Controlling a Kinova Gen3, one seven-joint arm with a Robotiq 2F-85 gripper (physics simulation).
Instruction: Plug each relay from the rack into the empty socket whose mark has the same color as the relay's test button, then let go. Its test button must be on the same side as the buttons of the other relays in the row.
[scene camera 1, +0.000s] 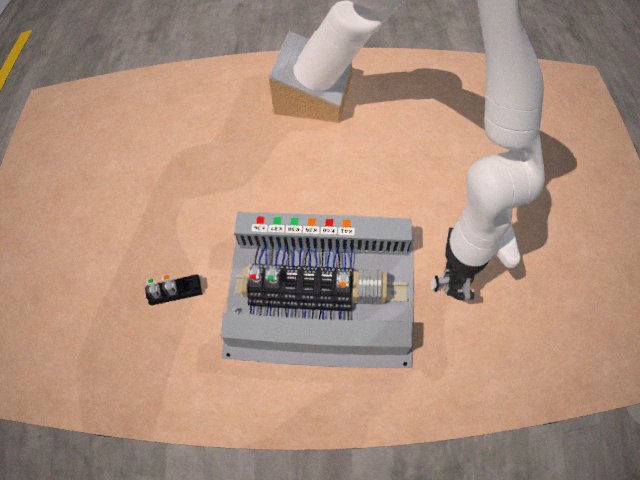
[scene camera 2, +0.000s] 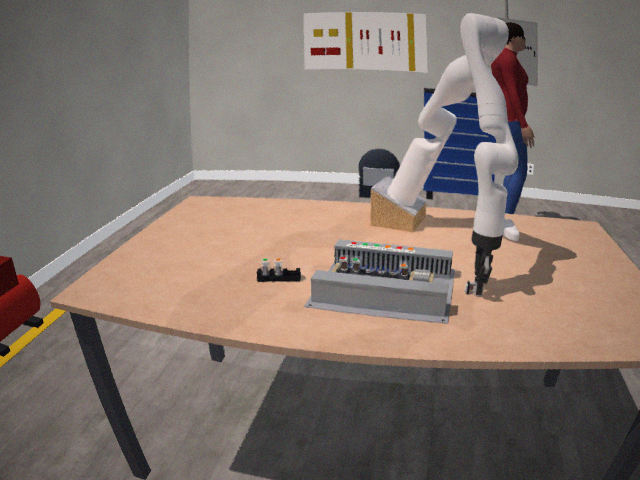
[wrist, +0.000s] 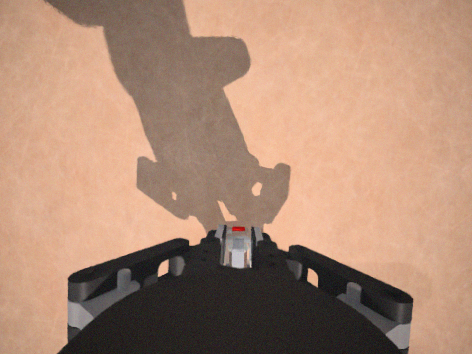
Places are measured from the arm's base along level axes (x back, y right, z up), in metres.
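Pixels of known places: gripper, fingertip midpoint: (scene camera 1: 448, 285) (scene camera 2: 477, 292) (wrist: 238, 237); arm's base, link origin: (scene camera 1: 314, 74) (scene camera 2: 400, 197).
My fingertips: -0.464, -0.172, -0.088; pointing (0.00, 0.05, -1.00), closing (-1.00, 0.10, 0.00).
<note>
For each thing: its top centre in the pictures, then the offset to it from my fingertips, as dx, dy, dz. "pt": a spot on its surface instead.
- red-button relay, top centre: (wrist: 237, 267) (scene camera 1: 444, 279) (scene camera 2: 474, 282) +0.001, +0.012, +0.028
- rack, top centre: (scene camera 1: 170, 286) (scene camera 2: 278, 270) +0.061, +0.486, +0.023
- green-button relay, top centre: (scene camera 1: 150, 284) (scene camera 2: 264, 260) +0.058, +0.518, +0.048
- orange-button relay, top centre: (scene camera 1: 166, 281) (scene camera 2: 277, 260) +0.061, +0.486, +0.048
- grey panel, surface spot: (scene camera 1: 317, 357) pt -0.091, +0.246, +0.003
- tall slotted duct, surface spot: (scene camera 1: 398, 229) pt +0.091, +0.081, +0.063
- plain duct, top centre: (scene camera 1: 315, 331) (scene camera 2: 380, 281) -0.063, +0.242, +0.063
- pale terminal block, top centre: (scene camera 1: 368, 282) +0.012, +0.147, +0.046
The red-button relay (scene camera 1: 438, 282) (scene camera 2: 469, 287) (wrist: 238, 256) is between the fingertips of my gripper (scene camera 1: 454, 289) (scene camera 2: 479, 288) (wrist: 238, 237), at or close above the table, right of the panel. Its dark pin end points left toward the panel; its red button shows in the wrist view. The rack (scene camera 1: 191, 286) (scene camera 2: 292, 275) holds a green-button relay (scene camera 1: 153, 289) (scene camera 2: 265, 267) and an orange-button relay (scene camera 1: 169, 286) (scene camera 2: 278, 266). The socket row has relays at the first red, first green and last orange marks. Three empty sockets (scene camera 1: 309, 284) between them have green, orange and red marks. The row relays' buttons face away from the marks.
The grey panel (scene camera 1: 317, 357) (scene camera 2: 379, 308) stands mid-table, with a tall slotted duct (scene camera 1: 398, 229) behind the sockets and a plain duct (scene camera 1: 317, 333) in front. A pale terminal block (scene camera 1: 369, 286) stands right of the row. The robot base (scene camera 1: 306, 100) is at the back.
</note>
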